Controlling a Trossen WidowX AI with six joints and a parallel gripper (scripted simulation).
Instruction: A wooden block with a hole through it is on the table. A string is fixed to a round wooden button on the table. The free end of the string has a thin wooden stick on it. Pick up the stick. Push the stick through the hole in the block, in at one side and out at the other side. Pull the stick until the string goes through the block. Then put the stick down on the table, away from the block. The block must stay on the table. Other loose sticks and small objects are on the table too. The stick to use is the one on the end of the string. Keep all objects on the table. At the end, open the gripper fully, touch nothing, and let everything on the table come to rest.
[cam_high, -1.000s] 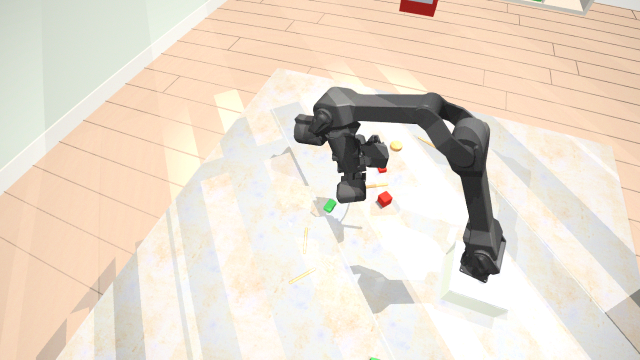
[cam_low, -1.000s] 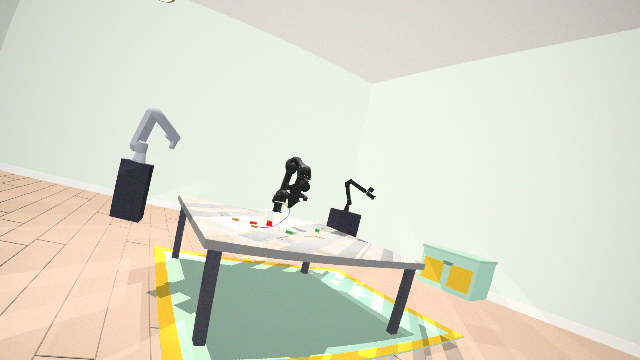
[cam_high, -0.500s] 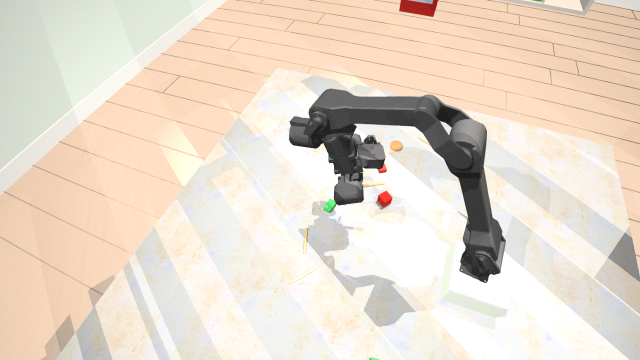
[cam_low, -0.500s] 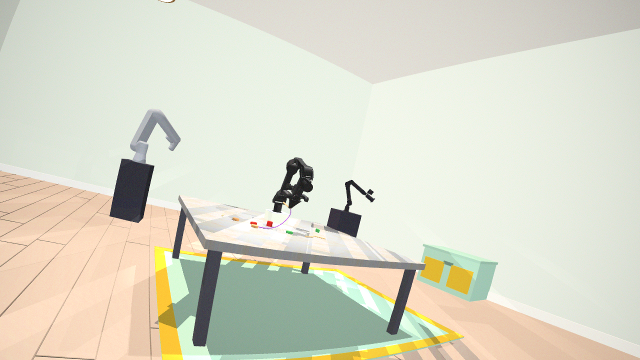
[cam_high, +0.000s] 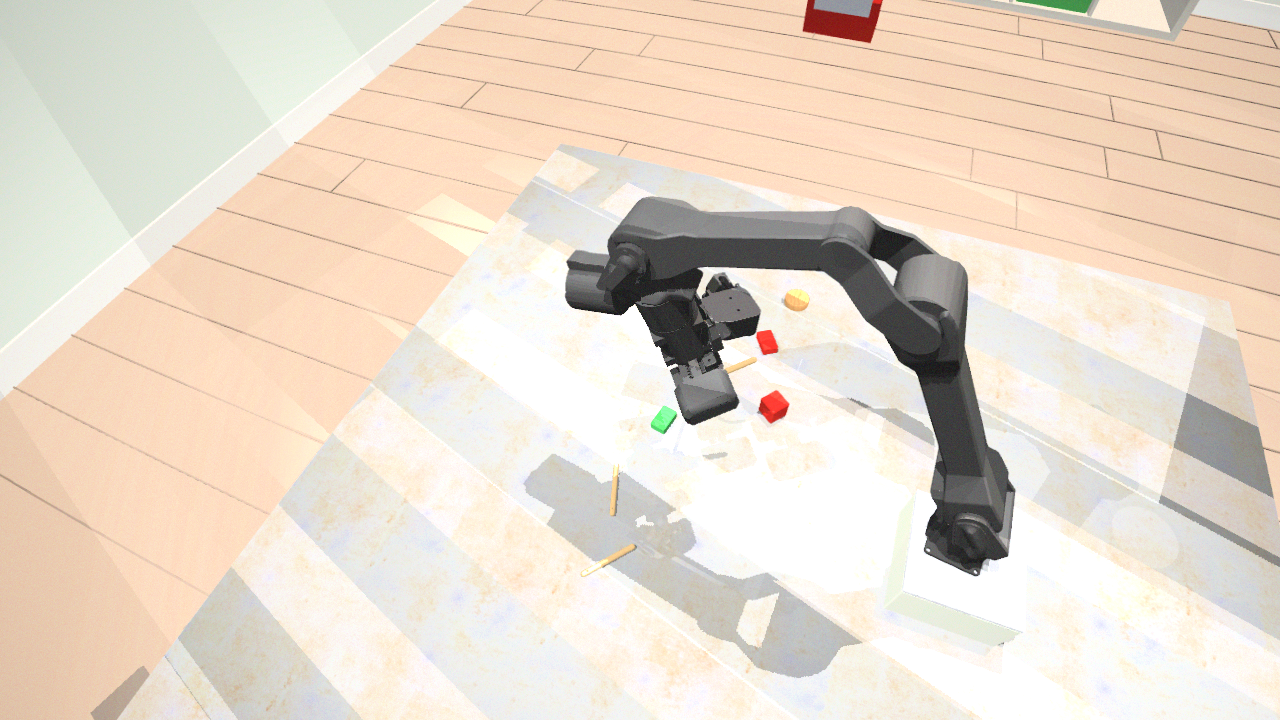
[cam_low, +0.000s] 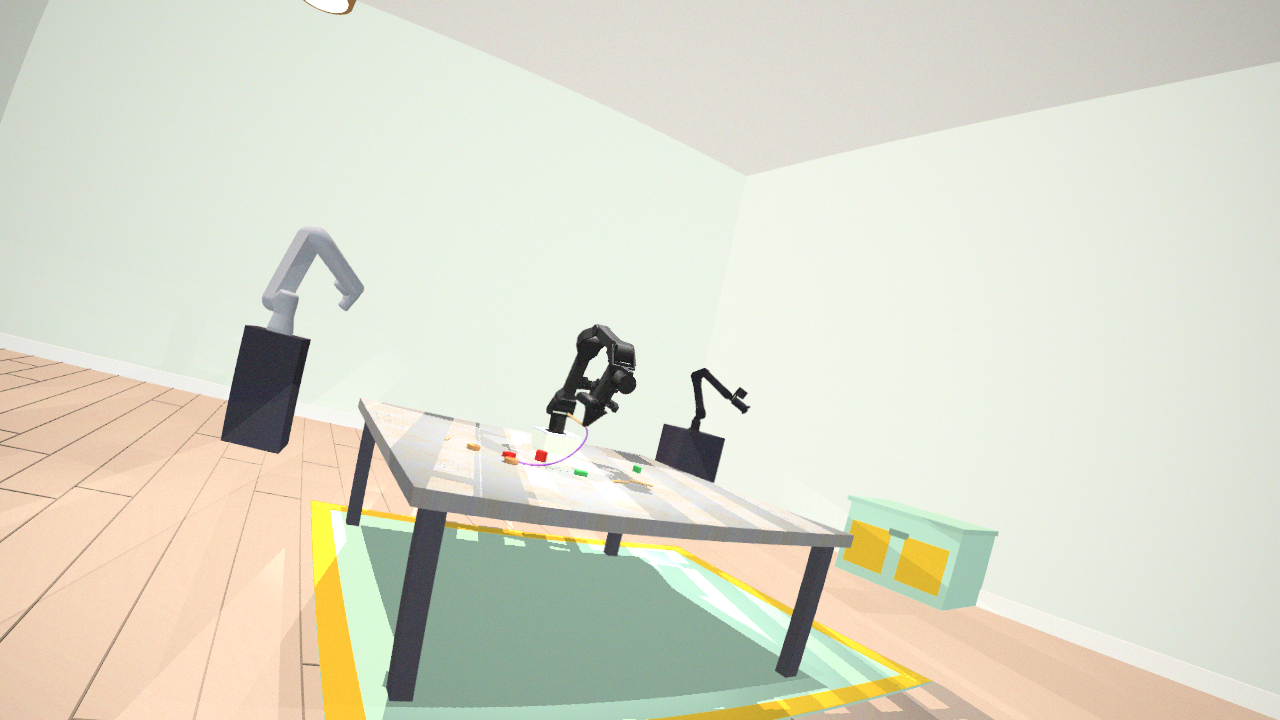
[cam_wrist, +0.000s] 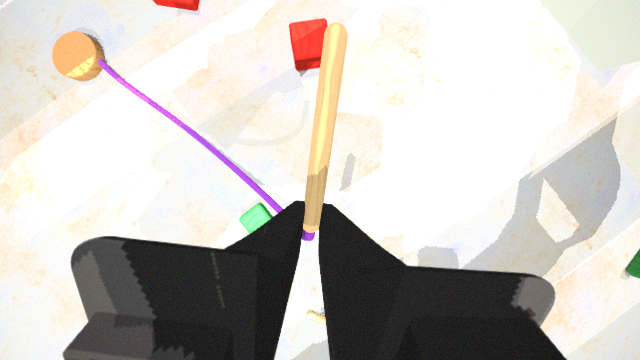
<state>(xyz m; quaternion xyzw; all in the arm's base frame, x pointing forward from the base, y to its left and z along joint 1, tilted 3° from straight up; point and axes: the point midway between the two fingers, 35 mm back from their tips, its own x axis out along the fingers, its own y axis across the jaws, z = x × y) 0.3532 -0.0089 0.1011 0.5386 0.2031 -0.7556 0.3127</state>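
Now: the green block 130 mm below my gripper tip and 60 mm ahead of it. The rest, counted from my gripper tip: flat red block: 200 mm to the right, 130 mm below, 20 mm behind; then red wooden block: 120 mm below, 90 mm to the right, 80 mm behind; then thin wooden stick: 10 mm to the right, 10 mm behind, 10 mm above.
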